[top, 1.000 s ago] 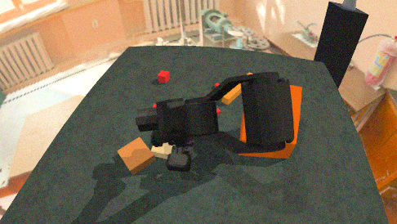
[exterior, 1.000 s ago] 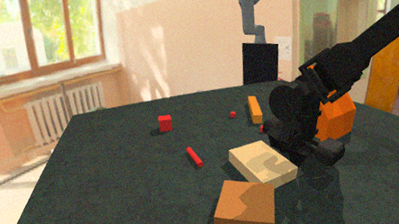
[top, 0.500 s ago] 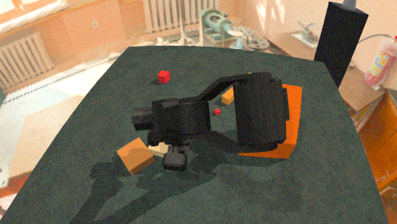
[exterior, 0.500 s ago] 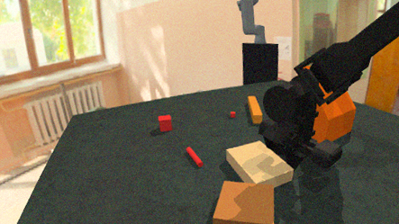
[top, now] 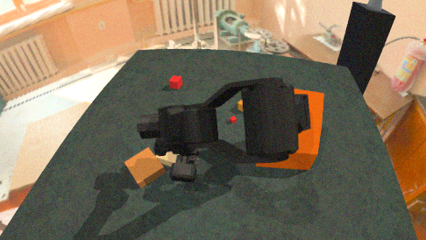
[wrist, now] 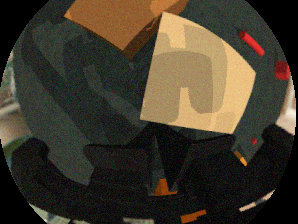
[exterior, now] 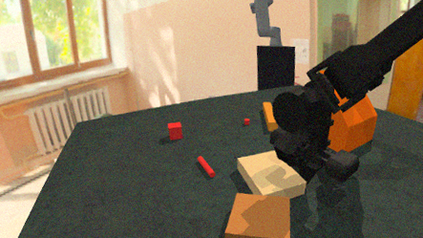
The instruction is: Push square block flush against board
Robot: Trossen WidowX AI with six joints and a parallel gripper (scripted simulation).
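The board is 5 cm ahead of my gripper tip, 6 cm to the right of it and 1 cm above it. From my gripper tip the other things lie so: square block (14 cm ahead, 3 cm to the left, 1 cm above); then orange bar (21 cm behind, 35 cm to the right, 1 cm above); then red stick (14 cm ahead, 19 cm to the right).
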